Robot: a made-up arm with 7 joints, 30 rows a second.
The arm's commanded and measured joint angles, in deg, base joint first. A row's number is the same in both.
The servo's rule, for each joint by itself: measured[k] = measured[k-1] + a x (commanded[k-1-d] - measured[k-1]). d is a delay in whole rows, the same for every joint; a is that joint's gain. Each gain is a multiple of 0.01, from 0.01 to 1. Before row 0 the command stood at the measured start. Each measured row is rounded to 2 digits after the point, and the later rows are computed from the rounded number. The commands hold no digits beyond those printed.
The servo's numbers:
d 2
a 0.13 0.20 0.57 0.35 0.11 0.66 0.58
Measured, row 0:
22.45 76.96 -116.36 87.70 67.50 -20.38 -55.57
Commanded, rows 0 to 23:
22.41 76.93 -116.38 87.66 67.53 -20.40 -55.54
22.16 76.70 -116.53 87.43 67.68 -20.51 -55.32
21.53 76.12 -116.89 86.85 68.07 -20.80 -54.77
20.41 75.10 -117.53 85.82 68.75 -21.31 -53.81
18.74 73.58 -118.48 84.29 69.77 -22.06 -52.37
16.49 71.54 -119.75 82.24 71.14 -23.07 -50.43
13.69 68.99 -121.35 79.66 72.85 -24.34 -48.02
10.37 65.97 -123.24 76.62 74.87 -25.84 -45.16
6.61 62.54 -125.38 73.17 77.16 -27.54 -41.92
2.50 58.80 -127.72 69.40 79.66 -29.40 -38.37
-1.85 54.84 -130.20 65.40 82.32 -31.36 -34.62
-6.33 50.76 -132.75 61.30 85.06 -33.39 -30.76
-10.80 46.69 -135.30 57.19 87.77 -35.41 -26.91
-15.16 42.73 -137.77 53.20 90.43 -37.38 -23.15
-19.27 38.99 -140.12 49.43 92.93 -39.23 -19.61
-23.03 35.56 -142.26 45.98 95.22 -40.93 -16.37
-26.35 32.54 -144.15 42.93 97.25 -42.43 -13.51
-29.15 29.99 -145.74 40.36 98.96 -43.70 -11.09
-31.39 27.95 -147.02 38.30 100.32 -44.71 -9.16
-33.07 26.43 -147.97 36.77 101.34 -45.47 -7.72
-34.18 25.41 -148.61 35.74 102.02 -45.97 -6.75
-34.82 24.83 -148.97 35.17 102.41 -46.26 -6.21
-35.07 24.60 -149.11 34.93 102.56 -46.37 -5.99
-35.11 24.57 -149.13 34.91 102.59 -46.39 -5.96
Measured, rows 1 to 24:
22.45 76.96 -116.36 87.70 67.50 -20.38 -55.57
22.45 76.96 -116.36 87.70 67.50 -20.38 -55.57
22.44 76.95 -116.37 87.69 67.50 -20.39 -55.55
22.40 76.90 -116.46 87.60 67.52 -20.47 -55.42
22.29 76.74 -116.71 87.34 67.58 -20.69 -55.04
22.05 76.41 -117.18 86.81 67.71 -21.10 -54.33
21.62 75.84 -117.92 85.93 67.94 -21.73 -53.19
20.95 74.98 -118.96 84.64 68.29 -22.61 -51.59
20.01 73.78 -120.32 82.90 68.79 -23.75 -49.52
18.76 72.22 -121.98 80.70 69.46 -25.13 -46.99
17.18 70.28 -123.92 78.06 70.31 -26.72 -44.05
15.27 67.98 -126.09 75.03 71.34 -28.49 -40.76
13.04 65.35 -128.43 71.66 72.55 -30.38 -37.20
10.52 62.43 -130.89 68.03 73.93 -32.37 -33.46
7.75 59.28 -133.40 64.24 75.45 -34.38 -29.66
4.77 55.97 -135.89 60.38 77.10 -36.36 -25.88
1.64 52.57 -138.30 56.55 78.84 -38.25 -22.24
-1.57 49.17 -140.56 52.85 80.64 -40.02 -18.84
-4.79 45.84 -142.61 49.38 82.47 -41.61 -15.75
-7.96 42.67 -144.39 46.22 84.28 -42.99 -13.05
-11.01 39.73 -145.89 43.45 86.04 -44.13 -10.79
-13.88 37.07 -147.08 41.11 87.72 -45.01 -9.01
-16.52 34.74 -147.95 39.23 89.29 -45.64 -7.70
-18.90 32.76 -148.53 37.81 90.73 -46.05 -6.84

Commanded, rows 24 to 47:
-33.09 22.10 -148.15 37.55 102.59 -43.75 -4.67
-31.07 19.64 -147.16 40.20 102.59 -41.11 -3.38
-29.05 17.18 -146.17 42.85 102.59 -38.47 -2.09
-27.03 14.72 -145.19 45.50 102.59 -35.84 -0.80
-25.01 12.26 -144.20 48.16 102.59 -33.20 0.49
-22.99 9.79 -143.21 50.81 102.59 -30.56 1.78
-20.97 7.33 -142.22 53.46 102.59 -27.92 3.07
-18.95 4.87 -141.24 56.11 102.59 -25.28 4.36
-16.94 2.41 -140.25 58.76 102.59 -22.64 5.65
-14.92 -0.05 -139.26 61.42 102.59 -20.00 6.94
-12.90 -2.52 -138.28 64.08 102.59 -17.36 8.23
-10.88 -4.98 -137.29 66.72 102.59 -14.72 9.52
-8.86 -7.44 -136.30 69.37 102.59 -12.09 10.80
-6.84 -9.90 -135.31 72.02 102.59 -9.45 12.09
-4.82 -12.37 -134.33 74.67 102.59 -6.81 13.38
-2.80 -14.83 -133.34 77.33 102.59 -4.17 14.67
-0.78 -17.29 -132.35 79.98 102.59 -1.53 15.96
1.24 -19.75 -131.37 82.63 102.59 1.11 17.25
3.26 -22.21 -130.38 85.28 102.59 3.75 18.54
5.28 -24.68 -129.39 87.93 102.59 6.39 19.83
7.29 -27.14 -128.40 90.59 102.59 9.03 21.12
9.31 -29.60 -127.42 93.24 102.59 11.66 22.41
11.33 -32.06 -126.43 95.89 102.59 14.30 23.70
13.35 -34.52 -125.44 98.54 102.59 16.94 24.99
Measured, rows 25 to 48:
-21.00 31.13 -148.86 36.80 92.03 -46.26 -6.35
-22.83 29.82 -149.01 36.14 93.19 -46.35 -6.12
-24.16 28.28 -148.52 36.63 94.22 -44.63 -5.28
-25.06 26.55 -147.74 37.88 95.14 -42.31 -4.18
-25.58 24.68 -146.85 39.62 95.96 -39.78 -2.97
-25.77 22.69 -145.90 41.68 96.69 -37.18 -1.71
-25.67 20.60 -144.93 43.95 97.34 -34.55 -0.43
-25.32 18.44 -143.95 46.35 97.92 -31.92 0.85
-24.75 16.22 -142.96 48.84 98.43 -29.28 2.14
-24.00 13.95 -141.98 51.38 98.89 -26.64 3.43
-23.08 11.64 -140.99 53.96 99.30 -24.00 4.72
-22.02 9.30 -140.00 56.57 99.66 -21.36 6.01
-20.83 6.94 -139.02 59.20 99.98 -18.72 7.30
-19.54 4.56 -138.03 61.83 100.27 -16.08 8.59
-18.15 2.16 -137.04 64.47 100.53 -13.45 9.87
-16.68 -0.25 -136.05 67.11 100.76 -10.81 11.16
-15.14 -2.67 -135.07 69.76 100.96 -8.17 12.45
-13.54 -5.10 -134.08 72.41 101.14 -5.53 13.74
-11.88 -7.54 -133.09 75.06 101.30 -2.89 15.03
-10.17 -9.98 -132.11 77.71 101.44 -0.25 16.32
-8.42 -12.43 -131.12 80.36 101.57 2.39 17.61
-6.64 -14.88 -130.13 83.01 101.68 5.03 18.90
-4.83 -17.33 -129.14 85.66 101.78 7.67 20.19
-2.99 -19.78 -128.16 88.31 101.87 10.30 21.48

